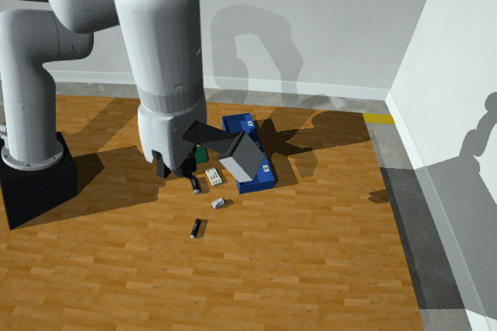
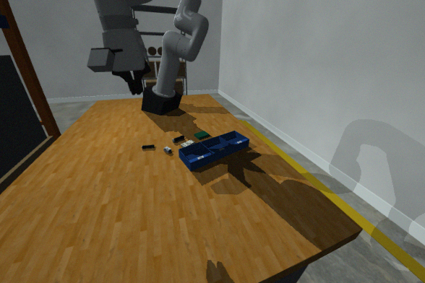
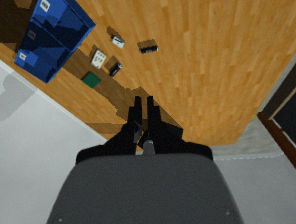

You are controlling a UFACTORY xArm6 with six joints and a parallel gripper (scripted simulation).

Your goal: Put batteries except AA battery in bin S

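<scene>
The long blue bin is 5 cm ahead of my hand, 25 cm to the left of it and 21 cm below it. Also, from my hand: grey-white block (3 cm ahead, 8 cm to the left, 22 cm below); white domino (1 cm behind, 15 cm to the left, 22 cm below); green block (7 cm behind, 21 cm to the left, 22 cm below).
</scene>
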